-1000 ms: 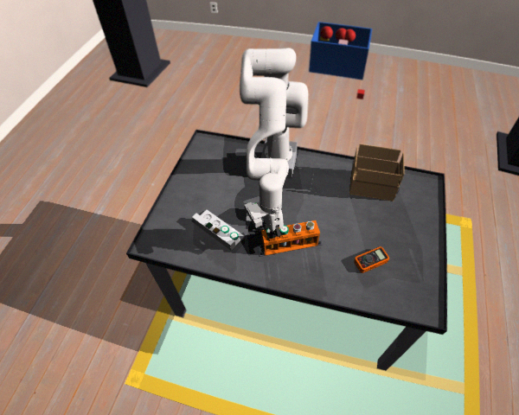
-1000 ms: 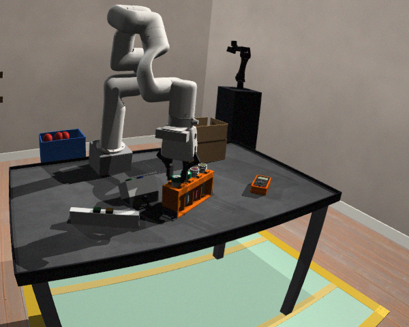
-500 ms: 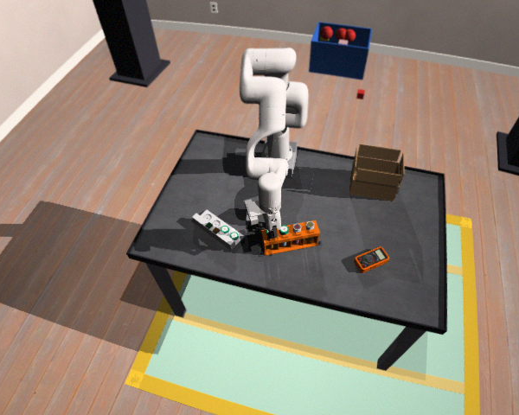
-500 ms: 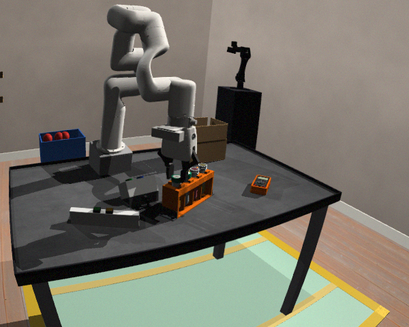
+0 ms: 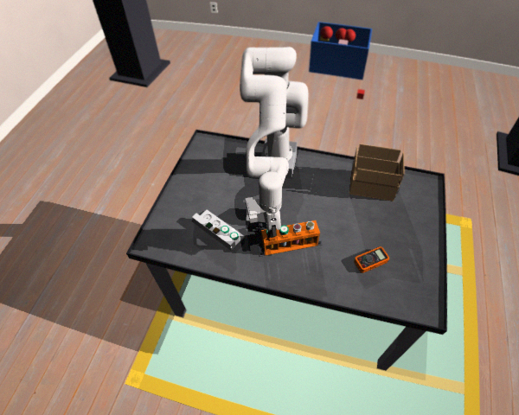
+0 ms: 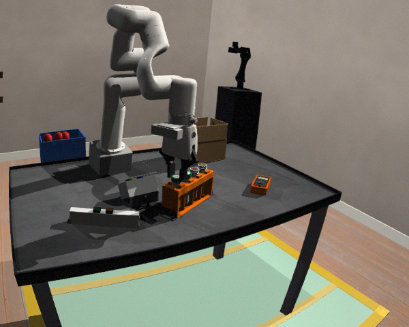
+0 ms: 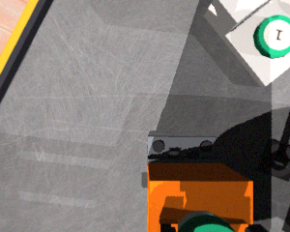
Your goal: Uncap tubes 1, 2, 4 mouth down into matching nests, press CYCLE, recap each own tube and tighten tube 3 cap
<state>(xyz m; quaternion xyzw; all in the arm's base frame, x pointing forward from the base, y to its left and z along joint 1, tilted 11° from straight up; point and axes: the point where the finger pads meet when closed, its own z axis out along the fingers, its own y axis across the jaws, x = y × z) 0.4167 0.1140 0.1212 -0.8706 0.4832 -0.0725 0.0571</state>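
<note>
My gripper is now 140 mm past the green key, 110 mm to the left of it and 70 mm above it. From my hand the other things lie so: blue key (150 mm behind, 70 mm to the right, 70 mm below); table's front edge (180 mm ahead, 130 mm below, 80 mm to the left); grey key housing (130 mm behind, 90 mm to the right, 80 mm below).
</note>
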